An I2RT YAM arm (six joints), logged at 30 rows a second.
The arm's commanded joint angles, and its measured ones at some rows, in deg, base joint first. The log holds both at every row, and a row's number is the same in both.
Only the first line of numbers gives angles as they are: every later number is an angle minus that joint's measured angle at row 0.
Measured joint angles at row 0:
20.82, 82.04, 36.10, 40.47, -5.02, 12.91
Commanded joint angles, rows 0 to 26:
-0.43, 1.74, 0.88, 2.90, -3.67, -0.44
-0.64, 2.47, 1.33, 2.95, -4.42, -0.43
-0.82, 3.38, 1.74, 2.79, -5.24, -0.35
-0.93, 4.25, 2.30, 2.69, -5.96, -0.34
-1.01, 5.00, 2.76, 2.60, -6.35, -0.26
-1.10, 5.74, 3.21, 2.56, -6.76, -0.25
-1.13, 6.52, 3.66, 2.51, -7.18, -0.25
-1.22, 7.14, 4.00, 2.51, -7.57, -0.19
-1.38, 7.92, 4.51, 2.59, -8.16, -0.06
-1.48, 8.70, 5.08, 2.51, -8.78, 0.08
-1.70, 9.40, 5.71, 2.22, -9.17, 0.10
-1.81, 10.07, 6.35, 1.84, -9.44, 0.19
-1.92, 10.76, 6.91, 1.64, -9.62, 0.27
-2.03, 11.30, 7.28, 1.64, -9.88, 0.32
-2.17, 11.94, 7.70, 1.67, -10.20, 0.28
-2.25, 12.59, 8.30, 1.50, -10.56, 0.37
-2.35, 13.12, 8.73, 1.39, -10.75, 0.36
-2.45, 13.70, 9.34, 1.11, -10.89, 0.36
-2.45, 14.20, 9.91, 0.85, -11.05, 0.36
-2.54, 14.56, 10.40, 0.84, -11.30, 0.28
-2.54, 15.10, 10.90, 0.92, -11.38, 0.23
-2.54, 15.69, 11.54, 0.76, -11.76, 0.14
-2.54, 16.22, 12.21, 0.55, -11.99, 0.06
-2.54, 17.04, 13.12, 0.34, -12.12, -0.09
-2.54, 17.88, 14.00, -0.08, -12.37, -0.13
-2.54, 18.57, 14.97, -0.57, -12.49, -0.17
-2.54, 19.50, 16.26, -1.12, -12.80, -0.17
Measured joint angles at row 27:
-2.49, 18.36, 14.47, -0.22, -11.56, 0.17
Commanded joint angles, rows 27 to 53:
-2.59, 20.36, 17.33, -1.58, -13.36, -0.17
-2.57, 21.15, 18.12, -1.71, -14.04, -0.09
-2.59, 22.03, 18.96, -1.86, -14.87, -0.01
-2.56, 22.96, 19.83, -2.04, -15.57, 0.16
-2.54, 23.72, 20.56, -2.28, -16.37, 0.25
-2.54, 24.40, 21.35, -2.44, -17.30, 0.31
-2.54, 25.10, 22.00, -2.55, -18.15, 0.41
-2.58, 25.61, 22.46, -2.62, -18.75, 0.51
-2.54, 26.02, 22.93, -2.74, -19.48, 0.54
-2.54, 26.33, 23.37, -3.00, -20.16, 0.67
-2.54, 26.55, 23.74, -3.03, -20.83, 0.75
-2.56, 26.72, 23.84, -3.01, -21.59, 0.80
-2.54, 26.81, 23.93, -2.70, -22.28, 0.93
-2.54, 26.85, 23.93, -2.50, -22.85, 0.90
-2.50, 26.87, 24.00, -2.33, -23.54, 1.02
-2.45, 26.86, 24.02, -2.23, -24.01, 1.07
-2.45, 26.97, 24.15, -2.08, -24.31, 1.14
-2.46, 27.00, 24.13, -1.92, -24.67, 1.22
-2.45, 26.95, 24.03, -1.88, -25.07, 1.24
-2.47, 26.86, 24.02, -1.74, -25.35, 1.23
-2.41, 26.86, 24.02, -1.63, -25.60, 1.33
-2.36, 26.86, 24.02, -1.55, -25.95, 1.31
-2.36, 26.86, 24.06, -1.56, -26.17, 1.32
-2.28, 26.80, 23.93, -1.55, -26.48, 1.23
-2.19, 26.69, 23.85, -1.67, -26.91, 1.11
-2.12, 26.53, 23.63, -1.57, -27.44, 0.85
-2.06, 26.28, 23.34, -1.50, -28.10, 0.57
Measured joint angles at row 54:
-2.32, 26.80, 23.62, -3.15, -25.44, 0.63
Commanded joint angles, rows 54 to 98:
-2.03, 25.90, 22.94, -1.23, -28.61, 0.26
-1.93, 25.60, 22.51, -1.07, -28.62, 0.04
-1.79, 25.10, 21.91, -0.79, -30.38, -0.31
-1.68, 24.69, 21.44, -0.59, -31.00, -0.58
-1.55, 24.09, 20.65, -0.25, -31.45, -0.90
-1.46, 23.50, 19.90, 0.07, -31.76, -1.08
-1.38, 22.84, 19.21, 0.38, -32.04, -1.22
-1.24, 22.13, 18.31, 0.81, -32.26, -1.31
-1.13, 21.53, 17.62, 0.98, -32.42, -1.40
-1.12, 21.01, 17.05, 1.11, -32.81, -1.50
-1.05, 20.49, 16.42, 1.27, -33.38, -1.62
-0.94, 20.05, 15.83, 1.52, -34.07, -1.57
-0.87, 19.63, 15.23, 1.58, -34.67, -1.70
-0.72, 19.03, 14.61, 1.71, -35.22, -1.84
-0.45, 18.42, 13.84, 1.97, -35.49, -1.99
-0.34, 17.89, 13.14, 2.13, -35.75, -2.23
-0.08, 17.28, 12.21, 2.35, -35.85, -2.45
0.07, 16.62, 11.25, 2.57, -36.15, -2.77
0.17, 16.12, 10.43, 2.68, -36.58, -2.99
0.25, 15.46, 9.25, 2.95, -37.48, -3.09
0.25, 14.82, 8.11, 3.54, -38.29, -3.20
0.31, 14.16, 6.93, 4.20, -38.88, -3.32
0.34, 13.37, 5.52, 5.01, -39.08, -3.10
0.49, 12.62, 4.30, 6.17, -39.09, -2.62
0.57, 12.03, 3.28, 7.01, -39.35, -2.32
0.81, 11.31, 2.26, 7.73, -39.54, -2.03
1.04, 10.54, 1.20, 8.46, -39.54, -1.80
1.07, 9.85, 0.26, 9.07, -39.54, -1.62
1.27, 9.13, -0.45, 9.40, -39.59, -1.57
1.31, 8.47, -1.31, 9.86, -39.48, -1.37
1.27, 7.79, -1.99, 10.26, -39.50, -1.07
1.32, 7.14, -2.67, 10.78, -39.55, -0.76
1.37, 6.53, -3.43, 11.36, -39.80, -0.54
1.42, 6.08, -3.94, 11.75, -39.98, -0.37
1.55, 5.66, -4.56, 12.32, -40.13, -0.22
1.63, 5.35, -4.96, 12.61, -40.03, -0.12
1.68, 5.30, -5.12, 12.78, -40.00, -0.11
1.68, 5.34, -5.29, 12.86, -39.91, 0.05
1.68, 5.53, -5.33, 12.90, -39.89, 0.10
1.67, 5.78, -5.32, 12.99, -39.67, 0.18
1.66, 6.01, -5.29, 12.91, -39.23, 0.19
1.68, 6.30, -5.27, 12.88, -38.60, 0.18
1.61, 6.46, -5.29, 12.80, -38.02, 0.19
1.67, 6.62, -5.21, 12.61, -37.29, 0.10
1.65, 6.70, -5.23, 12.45, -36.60, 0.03
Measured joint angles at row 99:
1.64, 6.49, -5.34, 10.88, -38.33, -0.03
